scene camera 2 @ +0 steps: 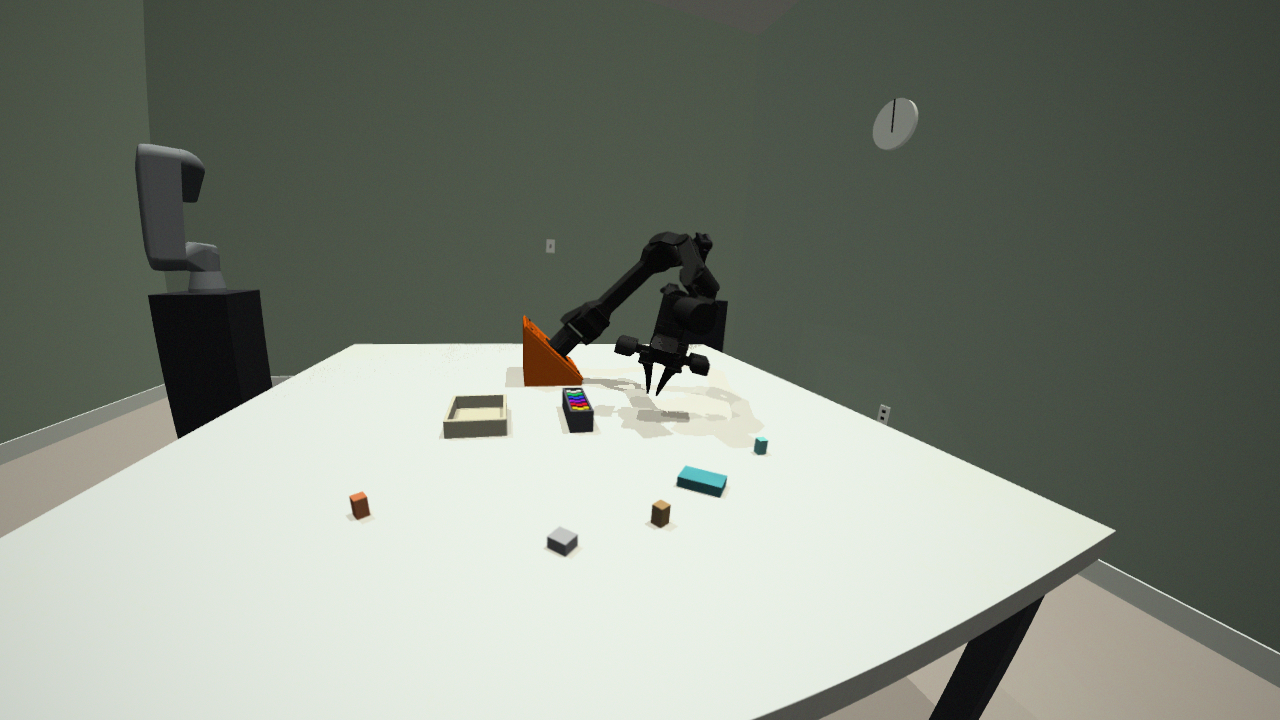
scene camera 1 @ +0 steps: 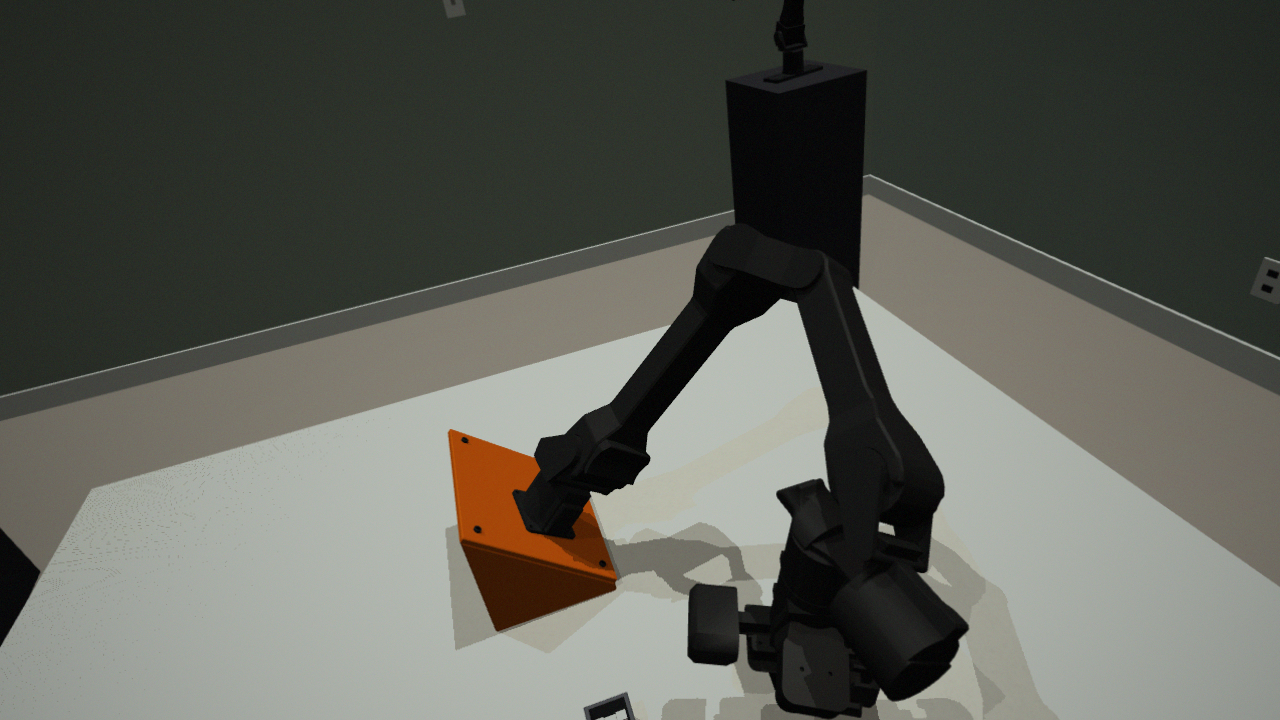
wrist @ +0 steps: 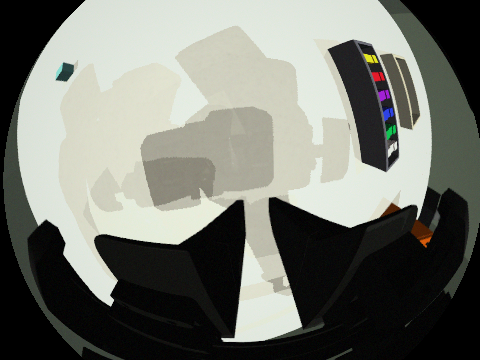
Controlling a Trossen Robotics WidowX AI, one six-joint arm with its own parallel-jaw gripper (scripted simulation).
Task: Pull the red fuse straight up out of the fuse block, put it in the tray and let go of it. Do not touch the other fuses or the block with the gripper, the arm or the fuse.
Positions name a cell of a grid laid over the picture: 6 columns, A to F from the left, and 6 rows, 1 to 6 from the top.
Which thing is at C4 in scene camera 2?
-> A beige tray.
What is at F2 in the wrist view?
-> A beige tray.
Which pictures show my gripper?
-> Scene camera 2, scene camera 1 and the wrist view: all of them.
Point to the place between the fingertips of my gripper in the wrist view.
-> D4
